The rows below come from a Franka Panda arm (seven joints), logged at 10 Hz.
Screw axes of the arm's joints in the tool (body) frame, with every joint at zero. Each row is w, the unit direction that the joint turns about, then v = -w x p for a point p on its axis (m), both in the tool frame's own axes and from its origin. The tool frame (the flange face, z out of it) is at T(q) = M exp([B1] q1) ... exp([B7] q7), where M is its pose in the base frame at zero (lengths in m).
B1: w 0 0 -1 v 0 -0.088 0
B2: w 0 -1 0 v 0.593 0 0.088
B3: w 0 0 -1 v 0 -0.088 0
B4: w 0 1 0 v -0.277 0 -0.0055
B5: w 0 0 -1 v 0 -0.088 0
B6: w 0 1 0 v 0.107 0 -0.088
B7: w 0 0 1 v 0 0 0
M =
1 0 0 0.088
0 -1 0 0
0 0 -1 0.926
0 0 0 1
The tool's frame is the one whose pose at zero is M.
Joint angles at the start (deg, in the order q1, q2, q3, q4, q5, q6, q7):
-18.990, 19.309, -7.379, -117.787, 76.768, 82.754, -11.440
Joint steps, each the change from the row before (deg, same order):
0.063, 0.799, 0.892, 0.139, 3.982, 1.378, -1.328
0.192, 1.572, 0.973, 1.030, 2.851, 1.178, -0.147
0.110, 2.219, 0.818, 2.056, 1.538, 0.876, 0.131
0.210, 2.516, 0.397, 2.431, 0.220, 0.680, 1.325
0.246, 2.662, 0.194, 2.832, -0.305, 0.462, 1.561
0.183, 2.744, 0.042, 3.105, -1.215, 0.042, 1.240
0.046, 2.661, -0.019, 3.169, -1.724, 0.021, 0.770
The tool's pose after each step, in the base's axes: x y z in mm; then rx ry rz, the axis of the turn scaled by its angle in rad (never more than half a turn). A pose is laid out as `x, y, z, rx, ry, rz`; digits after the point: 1 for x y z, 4 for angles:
539.9, -127.6, 300.1, -1.4936, 0.6989, 0.2896
551.5, -121.7, 293.8, -1.4621, 0.7107, 0.2680
564.7, -118.6, 286.0, -1.4481, 0.7179, 0.2597
576.5, -117.8, 275.6, -1.4462, 0.7382, 0.2781
588.5, -118.3, 265.3, -1.4510, 0.7564, 0.3016
599.3, -119.9, 254.7, -1.4696, 0.7630, 0.3286
608.9, -123.3, 244.2, -1.4988, 0.7631, 0.3498

